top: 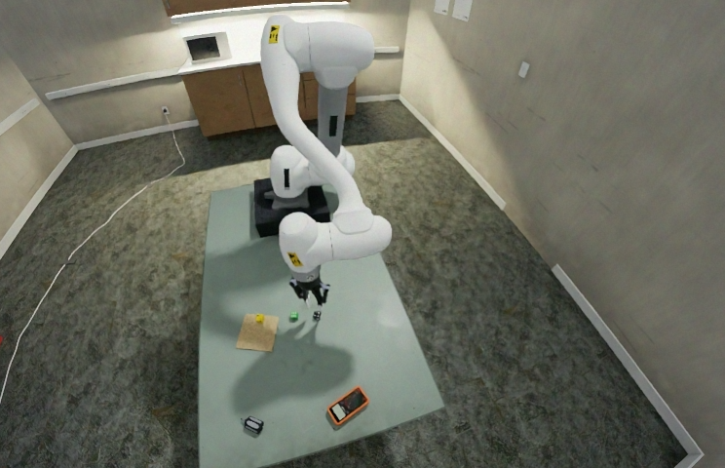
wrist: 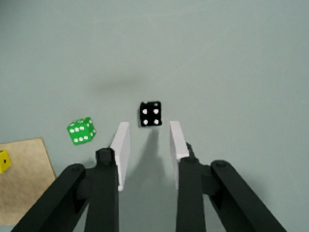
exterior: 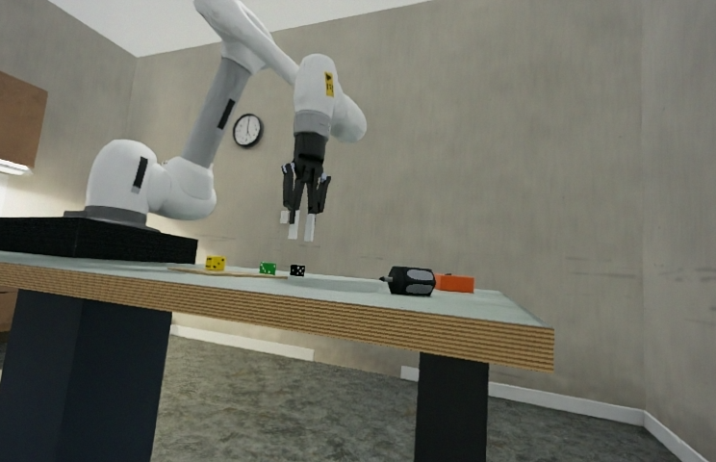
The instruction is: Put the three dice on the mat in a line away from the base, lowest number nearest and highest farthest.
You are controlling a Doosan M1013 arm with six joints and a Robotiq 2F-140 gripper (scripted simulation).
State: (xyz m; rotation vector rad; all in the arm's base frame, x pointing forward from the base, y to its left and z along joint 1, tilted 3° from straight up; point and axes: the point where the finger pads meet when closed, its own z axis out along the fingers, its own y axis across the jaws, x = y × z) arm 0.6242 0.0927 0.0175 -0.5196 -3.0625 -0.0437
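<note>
Now: the black die 100 mm below my hand. From my hand the other things lie so: yellow die (220 mm to the right, 100 mm below, 10 mm behind); then green die (100 mm below, 90 mm to the right, 10 mm behind); then tan mat (230 mm to the right, 120 mm below, 40 mm ahead).
</note>
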